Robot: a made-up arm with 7 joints. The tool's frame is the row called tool. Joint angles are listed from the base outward.
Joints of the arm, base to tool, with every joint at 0 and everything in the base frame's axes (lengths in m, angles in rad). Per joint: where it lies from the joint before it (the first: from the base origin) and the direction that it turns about. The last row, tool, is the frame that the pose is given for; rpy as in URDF.
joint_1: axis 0 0 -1 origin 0.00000 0.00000 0.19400
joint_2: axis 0 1 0 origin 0.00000 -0.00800 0.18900
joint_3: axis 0 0 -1 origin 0.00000 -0.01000 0.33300
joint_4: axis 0 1 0 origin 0.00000 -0.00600 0.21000
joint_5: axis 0 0 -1 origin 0.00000 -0.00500 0.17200
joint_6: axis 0 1 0 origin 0.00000 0.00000 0.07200
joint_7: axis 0 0 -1 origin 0.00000 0.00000 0.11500
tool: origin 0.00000 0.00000 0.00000 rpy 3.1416 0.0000 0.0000
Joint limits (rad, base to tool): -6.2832..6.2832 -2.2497..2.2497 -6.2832..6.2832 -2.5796..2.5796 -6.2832..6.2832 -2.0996..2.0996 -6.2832..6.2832
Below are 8 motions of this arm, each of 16 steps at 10 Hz.
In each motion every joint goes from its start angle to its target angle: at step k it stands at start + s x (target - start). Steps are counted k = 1, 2, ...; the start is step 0. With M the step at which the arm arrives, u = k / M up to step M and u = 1 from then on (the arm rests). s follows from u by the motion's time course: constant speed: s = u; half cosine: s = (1 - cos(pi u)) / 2; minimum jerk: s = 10 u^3 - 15 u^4 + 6 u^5.
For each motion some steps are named. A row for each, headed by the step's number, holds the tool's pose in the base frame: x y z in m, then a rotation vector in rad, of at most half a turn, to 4 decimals.
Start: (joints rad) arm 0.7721 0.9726 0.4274 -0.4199 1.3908 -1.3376 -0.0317
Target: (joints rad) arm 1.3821 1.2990 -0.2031 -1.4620 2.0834 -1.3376 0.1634
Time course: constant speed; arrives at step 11
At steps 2, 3, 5, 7, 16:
2: 0.4736 -0.3763 0.8776 0.6547 -1.3935 0.0675
3: 0.4455 -0.3987 0.8736 0.5595 -1.4628 0.0855
5: 0.3794 -0.4413 0.8649 0.3473 -1.6077 0.1023
7: 0.3006 -0.4778 0.8538 0.1024 -1.7526 0.0901
16: 0.1129 -0.5181 0.8163 -0.4925 -1.9966 -0.0299

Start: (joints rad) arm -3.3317 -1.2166 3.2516 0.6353 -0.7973 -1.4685 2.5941
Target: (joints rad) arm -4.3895 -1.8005 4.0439 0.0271 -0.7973 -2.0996 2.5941
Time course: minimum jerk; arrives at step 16
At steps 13, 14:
13: 0.2625 0.6934 0.3360 -2.1832 1.8663 0.0137
14: 0.2318 0.7002 0.3240 -2.2214 1.7880 0.0014

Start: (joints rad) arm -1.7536 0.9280 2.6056 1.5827 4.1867 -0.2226 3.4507
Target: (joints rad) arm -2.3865 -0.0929 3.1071 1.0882 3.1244 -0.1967 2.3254
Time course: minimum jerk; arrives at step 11
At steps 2, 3, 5, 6, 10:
2: 0.1185 0.2343 0.9736 0.8020 -2.5086 -1.1289
3: 0.1058 0.1928 1.0019 1.1304 -2.4257 -1.2613
5: 0.1039 0.0339 1.0669 -1.9389 1.6903 1.4866
6: 0.1344 -0.0622 1.0808 -2.0805 1.0851 1.4307
10: 0.2928 -0.2509 1.0399 -1.9157 -0.0974 1.1290

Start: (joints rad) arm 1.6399 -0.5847 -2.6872 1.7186 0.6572 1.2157 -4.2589
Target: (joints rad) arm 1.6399 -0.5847 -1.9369 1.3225 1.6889 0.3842 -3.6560
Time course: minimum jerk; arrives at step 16
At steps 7, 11, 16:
7: 0.2897 0.4008 0.7046 -0.7425 -1.0239 0.5799
11: 0.3400 0.3932 0.8268 -1.1706 -1.3597 0.9994
16: 0.3449 0.3863 0.8726 -1.4424 -1.3788 1.1889

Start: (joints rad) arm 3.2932 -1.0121 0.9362 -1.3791 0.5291 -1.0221 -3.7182
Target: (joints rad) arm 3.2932 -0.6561 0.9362 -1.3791 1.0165 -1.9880 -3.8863
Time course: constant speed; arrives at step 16
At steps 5, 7, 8, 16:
5: 0.4319 -0.3144 0.6052 0.4799 1.4507 1.5326
7: 0.4137 -0.3044 0.6364 0.5468 1.4706 1.4153
8: 0.4046 -0.2990 0.6517 0.5782 1.4790 1.3545
16: 0.3337 -0.2462 0.7646 0.7831 1.5026 0.8299

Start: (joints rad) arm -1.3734 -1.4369 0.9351 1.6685 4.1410 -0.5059 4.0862
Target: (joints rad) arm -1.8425 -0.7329 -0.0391 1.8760 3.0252 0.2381 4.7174
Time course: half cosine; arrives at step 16
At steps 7, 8, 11, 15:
7: 0.2147 -0.3059 0.8296 2.2150 -0.2671 -0.7267
8: 0.1941 -0.2548 0.8674 2.2433 -0.1749 -0.5423
11: 0.1116 -0.1245 0.9375 2.2573 0.1446 -0.1178
15: 0.0350 -0.0467 0.9585 2.2002 0.4136 0.0960

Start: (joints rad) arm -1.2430 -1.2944 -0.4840 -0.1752 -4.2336 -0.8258 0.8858
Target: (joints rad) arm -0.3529 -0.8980 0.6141 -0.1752 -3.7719 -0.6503 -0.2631
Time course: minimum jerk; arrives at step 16
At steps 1, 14, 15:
1: -0.3029 -0.7907 0.5767 -0.9822 1.3477 -0.2081
14: -0.6426 -0.2374 0.9403 -0.7692 2.6301 -0.1074
15: -0.6424 -0.2291 0.9443 -0.7549 2.6402 -0.0955

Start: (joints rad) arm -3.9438 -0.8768 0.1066 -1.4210 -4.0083 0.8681 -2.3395
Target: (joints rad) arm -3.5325 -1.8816 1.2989 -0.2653 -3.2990 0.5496 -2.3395
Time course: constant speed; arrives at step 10
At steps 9, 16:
9: 0.7841 0.2051 0.1172 -1.0812 -0.2618 1.4367
16: 0.7831 0.1950 0.0644 -1.2082 -0.2300 1.6127

